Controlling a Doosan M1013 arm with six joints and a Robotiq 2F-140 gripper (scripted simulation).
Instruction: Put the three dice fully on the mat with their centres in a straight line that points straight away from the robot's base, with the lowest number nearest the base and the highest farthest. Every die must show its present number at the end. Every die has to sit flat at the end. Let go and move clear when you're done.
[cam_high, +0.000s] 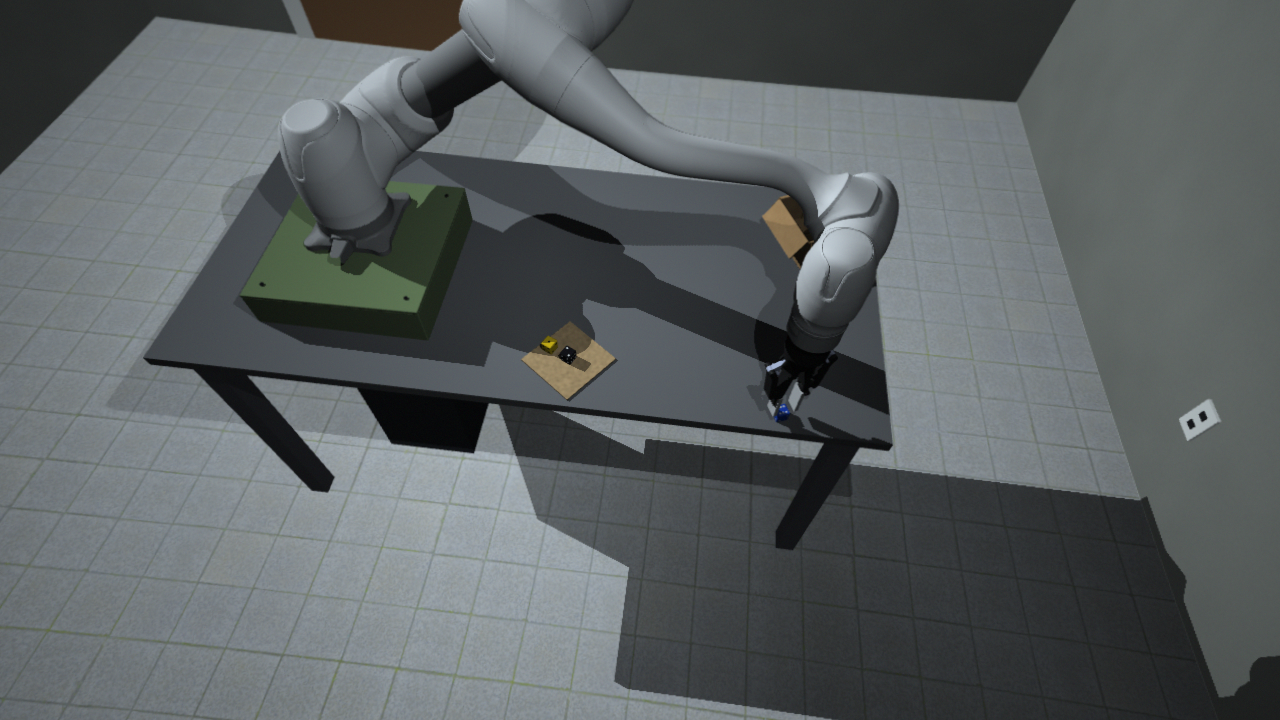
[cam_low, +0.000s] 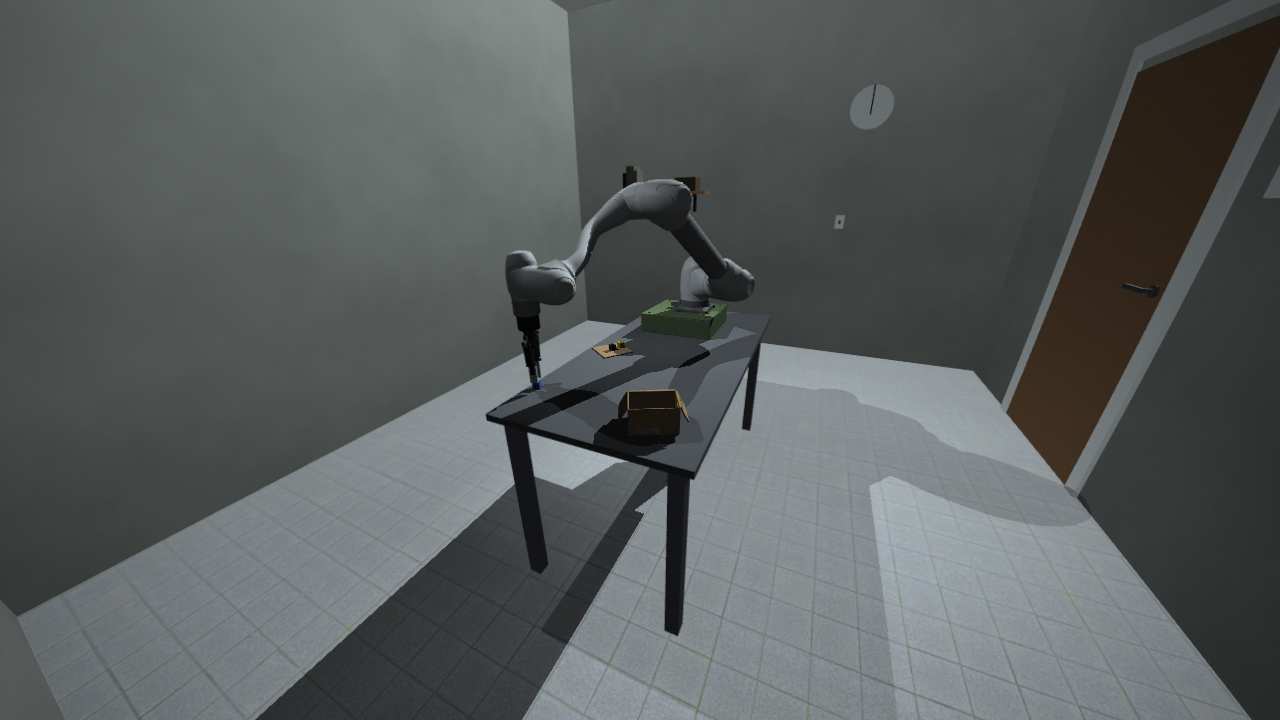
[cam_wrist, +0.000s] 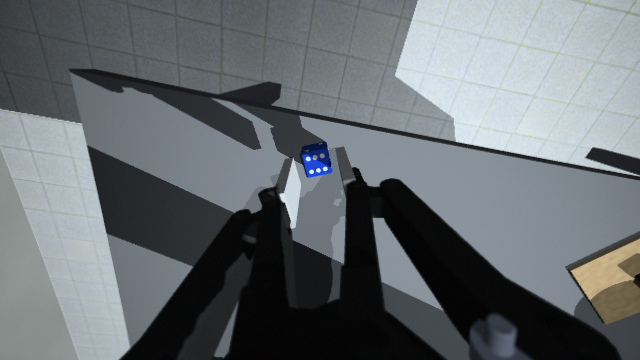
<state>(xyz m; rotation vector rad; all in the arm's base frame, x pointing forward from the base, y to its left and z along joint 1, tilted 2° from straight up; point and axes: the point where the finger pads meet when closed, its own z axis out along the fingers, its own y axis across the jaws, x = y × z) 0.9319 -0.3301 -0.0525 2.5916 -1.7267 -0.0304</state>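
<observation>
My hand is 50 mm above the blue die. Round my hand: tan mat (440 mm behind, 90 mm to the left, 60 mm below); then cardboard box (70 mm ahead, 490 mm to the left, 20 mm below); then black die (440 mm behind, 90 mm to the left, 50 mm below).
</observation>
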